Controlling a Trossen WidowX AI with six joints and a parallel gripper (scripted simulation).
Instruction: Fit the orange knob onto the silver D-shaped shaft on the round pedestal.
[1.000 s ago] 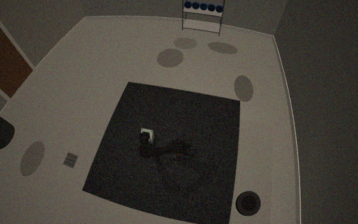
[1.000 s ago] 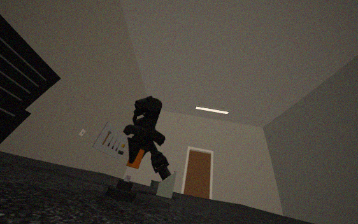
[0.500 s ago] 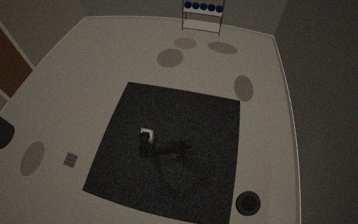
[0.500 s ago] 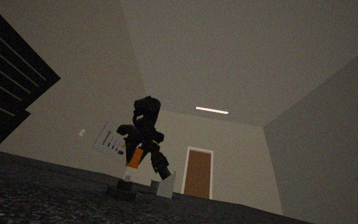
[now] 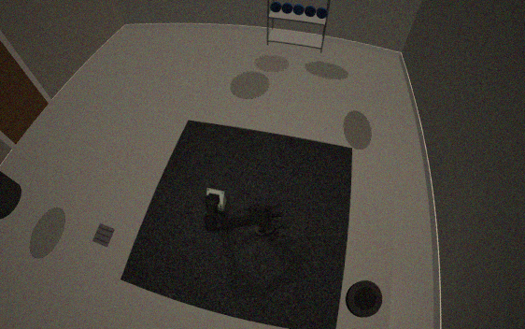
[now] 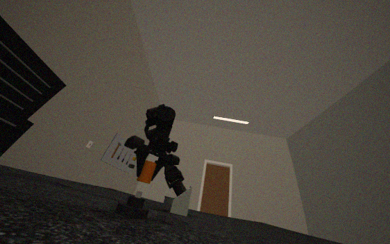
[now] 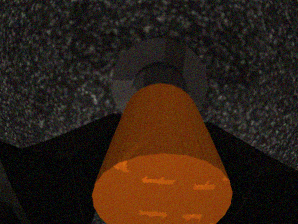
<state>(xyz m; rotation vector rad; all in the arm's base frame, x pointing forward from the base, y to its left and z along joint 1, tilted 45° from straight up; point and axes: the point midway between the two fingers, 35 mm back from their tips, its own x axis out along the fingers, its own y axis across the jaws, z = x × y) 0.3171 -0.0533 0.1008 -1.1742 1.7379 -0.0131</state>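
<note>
Right now the orange knob is 30 mm above my gripper tip. From my gripper tip the other things lie so: round pedestal: 60 mm below.
</note>
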